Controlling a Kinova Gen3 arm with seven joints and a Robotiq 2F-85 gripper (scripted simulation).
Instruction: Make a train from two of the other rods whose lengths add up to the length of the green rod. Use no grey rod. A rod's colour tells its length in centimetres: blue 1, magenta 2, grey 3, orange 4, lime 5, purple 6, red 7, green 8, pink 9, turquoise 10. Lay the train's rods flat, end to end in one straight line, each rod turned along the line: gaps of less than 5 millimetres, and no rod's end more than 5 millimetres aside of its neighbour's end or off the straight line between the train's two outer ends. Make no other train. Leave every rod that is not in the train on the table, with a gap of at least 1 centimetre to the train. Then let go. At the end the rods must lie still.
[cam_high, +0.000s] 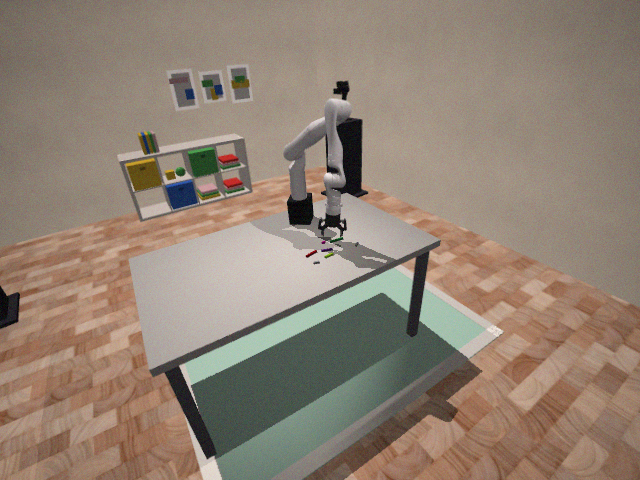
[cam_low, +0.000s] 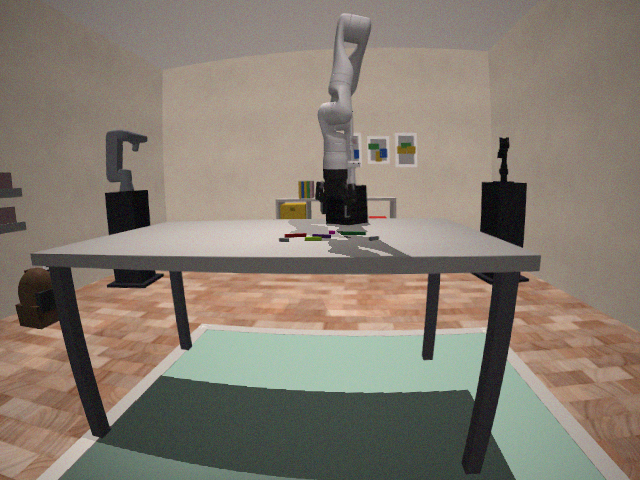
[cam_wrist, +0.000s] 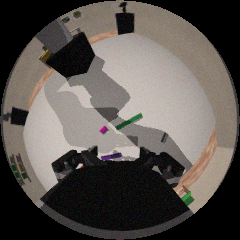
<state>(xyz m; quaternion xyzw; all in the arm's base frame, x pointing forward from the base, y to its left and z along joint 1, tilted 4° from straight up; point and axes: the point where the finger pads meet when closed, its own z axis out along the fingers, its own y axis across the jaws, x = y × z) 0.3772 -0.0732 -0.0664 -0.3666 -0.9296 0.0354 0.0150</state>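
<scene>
Now: the magenta rod 60 mm behind my hand, 10 mm to the right of it and 70 mm below it. From my hand the other things lie so: green rod (30 mm behind, 60 mm to the left, 70 mm below); then lime rod (60 mm ahead, 70 mm to the right, 70 mm below); then purple rod (10 mm ahead, 50 mm to the right, 70 mm below).
</scene>
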